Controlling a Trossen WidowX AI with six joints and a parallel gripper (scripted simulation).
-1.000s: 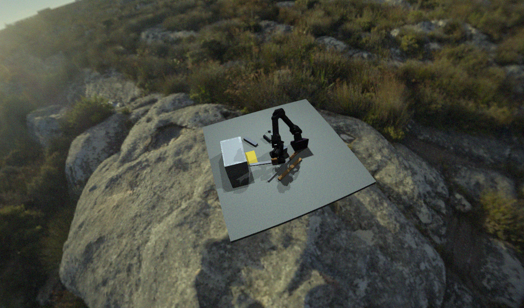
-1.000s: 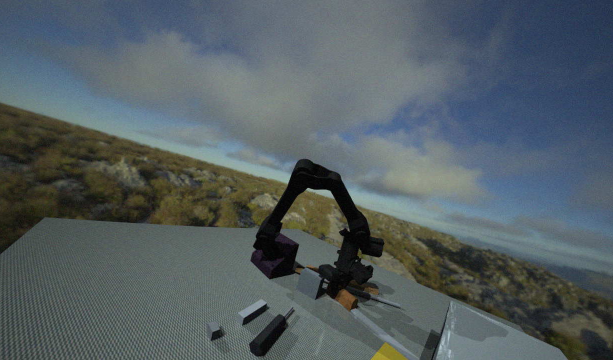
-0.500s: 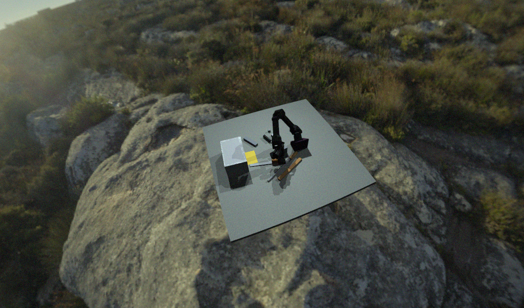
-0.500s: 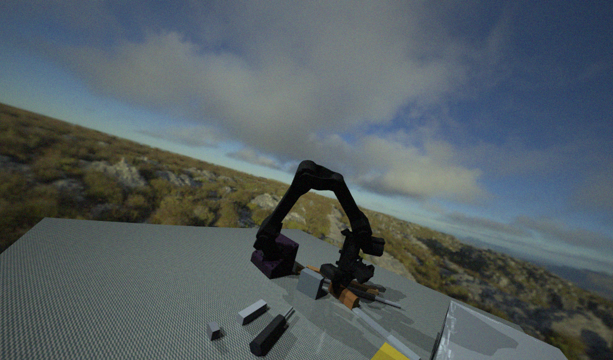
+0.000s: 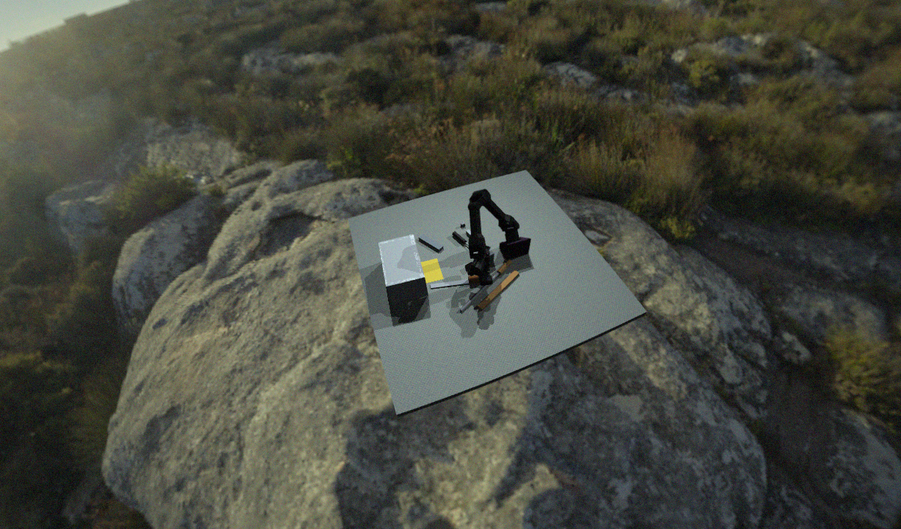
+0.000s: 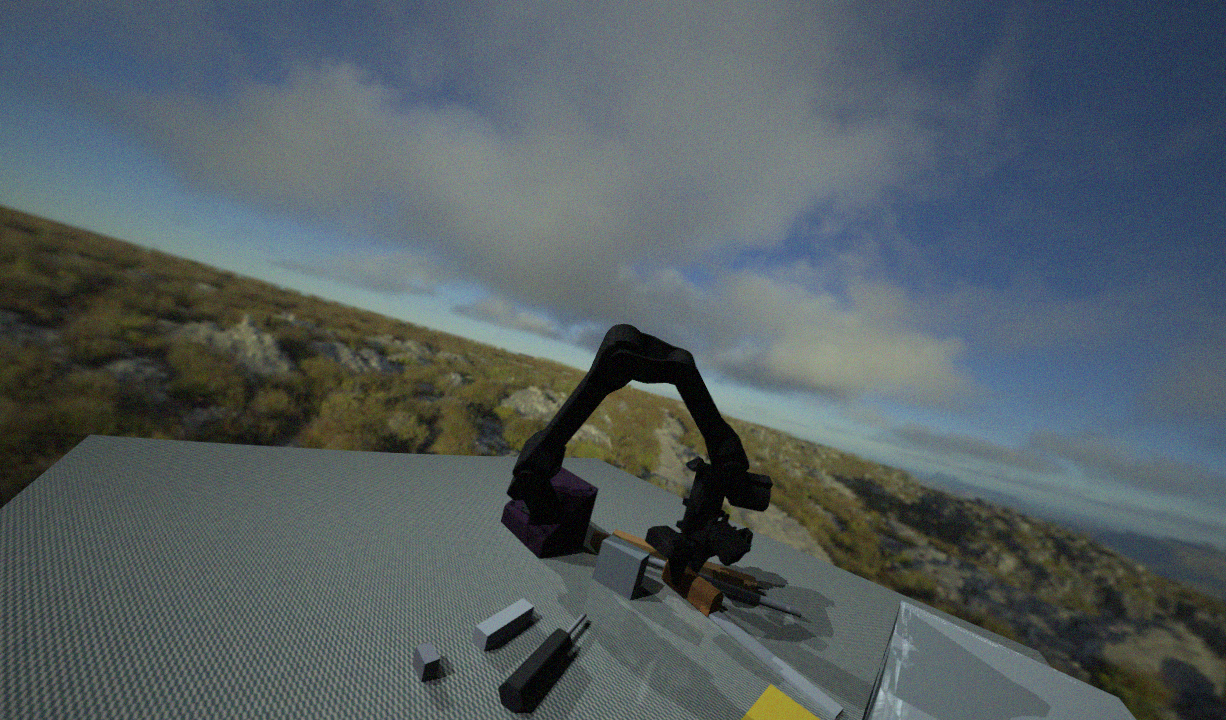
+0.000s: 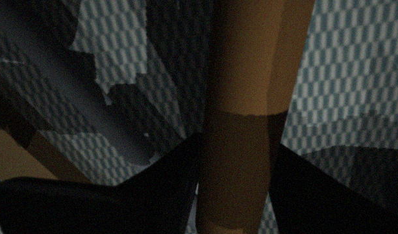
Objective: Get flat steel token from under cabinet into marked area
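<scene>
Now: gripper tip 9 cm to the right of the wooden stick and 4 cm past it. Also, from my gripper tip: grey bar 31 cm to the right, 8 cm behind; grey block 10 cm to the right, 7 cm behind, 2 cm above; small grey cube 42 cm to the right, 8 cm behind.
</scene>
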